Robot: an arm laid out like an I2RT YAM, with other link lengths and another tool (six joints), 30 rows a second.
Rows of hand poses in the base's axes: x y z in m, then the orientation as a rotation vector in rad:
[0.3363 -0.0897 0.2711 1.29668 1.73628 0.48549]
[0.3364 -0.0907 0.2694 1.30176 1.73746 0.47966]
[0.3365 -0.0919 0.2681 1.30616 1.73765 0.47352]
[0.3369 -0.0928 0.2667 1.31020 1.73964 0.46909]
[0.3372 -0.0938 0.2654 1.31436 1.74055 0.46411]
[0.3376 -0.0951 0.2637 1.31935 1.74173 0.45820]
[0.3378 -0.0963 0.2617 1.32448 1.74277 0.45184]
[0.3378 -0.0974 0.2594 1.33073 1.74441 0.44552]
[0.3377 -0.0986 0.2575 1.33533 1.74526 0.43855]
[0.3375 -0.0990 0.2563 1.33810 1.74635 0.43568]
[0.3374 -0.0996 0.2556 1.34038 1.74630 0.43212]
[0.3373 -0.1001 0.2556 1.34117 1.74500 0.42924]
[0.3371 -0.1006 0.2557 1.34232 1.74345 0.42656]
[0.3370 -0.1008 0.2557 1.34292 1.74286 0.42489]
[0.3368 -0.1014 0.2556 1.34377 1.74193 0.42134]
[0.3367 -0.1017 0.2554 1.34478 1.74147 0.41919]
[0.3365 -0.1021 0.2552 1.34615 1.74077 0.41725]
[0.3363 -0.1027 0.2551 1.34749 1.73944 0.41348]
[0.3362 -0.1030 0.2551 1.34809 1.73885 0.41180]
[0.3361 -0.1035 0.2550 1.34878 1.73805 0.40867]
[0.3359 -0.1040 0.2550 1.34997 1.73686 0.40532]
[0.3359 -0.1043 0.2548 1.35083 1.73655 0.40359]
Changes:
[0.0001 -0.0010 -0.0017 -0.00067 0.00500 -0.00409]
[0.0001 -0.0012 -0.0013 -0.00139 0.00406 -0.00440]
[0.0004 -0.0009 -0.0014 -0.00024 0.00471 -0.00261]
[0.0003 -0.0010 -0.0013 -0.00067 0.00414 -0.00344]
[0.0004 -0.0013 -0.0017 -0.00074 0.00502 -0.00405]
[0.0002 -0.0012 -0.0020 -0.00095 0.00513 -0.00436]
[0.0000 -0.0011 -0.0023 -0.00017 0.00608 -0.00456]
[-0.0001 -0.0012 -0.0019 -0.00166 0.00498 -0.00441]
[-0.0002 -0.0004 -0.0012 -0.00005 0.00299 -0.00185]
[-0.0001 -0.0006 -0.0007 -0.00096 0.00216 -0.00247]
[-0.0001 -0.0005 0.0000 -0.00159 0.00035 -0.00215]
[-0.0002 -0.0005 0.0001 -0.00129 0.00026 -0.00238]
[-0.0001 -0.0002 0.0000 -0.00081 0.00039 -0.00123]
[-0.0002 -0.0006 -0.0001 -0.00192 0.00088 -0.00223]
[-0.0001 -0.0003 -0.0002 -0.00085 0.00083 -0.00154]
[-0.0002 -0.0004 -0.0002 -0.00055 0.00074 -0.00176]
[-0.0002 -0.0006 -0.0001 -0.00183 0.00089 -0.00276]
[-0.0001 -0.0003 0.0000 -0.00081 0.00040 -0.00123]
[-0.0001 -0.0005 -0.0001 -0.00172 0.00078 -0.00193]
[-0.0002 -0.0005 0.0000 -0.00163 0.00079 -0.00246]
[0.0000 -0.0003 -0.0002 -0.00064 0.00074 -0.00123]

